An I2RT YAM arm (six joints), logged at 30 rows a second.
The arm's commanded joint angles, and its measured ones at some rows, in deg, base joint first. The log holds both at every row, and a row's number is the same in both.
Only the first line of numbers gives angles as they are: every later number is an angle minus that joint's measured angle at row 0.
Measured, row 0:
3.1, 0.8, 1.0, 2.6, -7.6, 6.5
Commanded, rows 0 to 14:
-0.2, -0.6, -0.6, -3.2, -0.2, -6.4
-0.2, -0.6, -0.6, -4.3, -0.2, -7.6
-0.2, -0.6, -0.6, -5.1, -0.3, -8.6
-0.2, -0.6, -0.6, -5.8, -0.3, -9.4
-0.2, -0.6, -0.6, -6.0, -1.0, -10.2
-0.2, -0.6, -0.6, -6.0, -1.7, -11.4
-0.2, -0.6, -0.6, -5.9, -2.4, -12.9
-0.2, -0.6, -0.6, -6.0, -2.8, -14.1
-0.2, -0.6, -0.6, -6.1, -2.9, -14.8
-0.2, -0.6, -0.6, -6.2, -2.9, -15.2
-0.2, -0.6, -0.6, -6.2, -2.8, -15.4
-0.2, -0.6, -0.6, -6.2, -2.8, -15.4
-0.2, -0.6, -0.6, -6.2, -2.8, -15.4
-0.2, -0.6, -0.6, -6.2, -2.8, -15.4
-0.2, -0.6, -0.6, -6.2, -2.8, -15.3
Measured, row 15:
0.0, 0.0, 0.0, -6.3, -2.4, -13.6
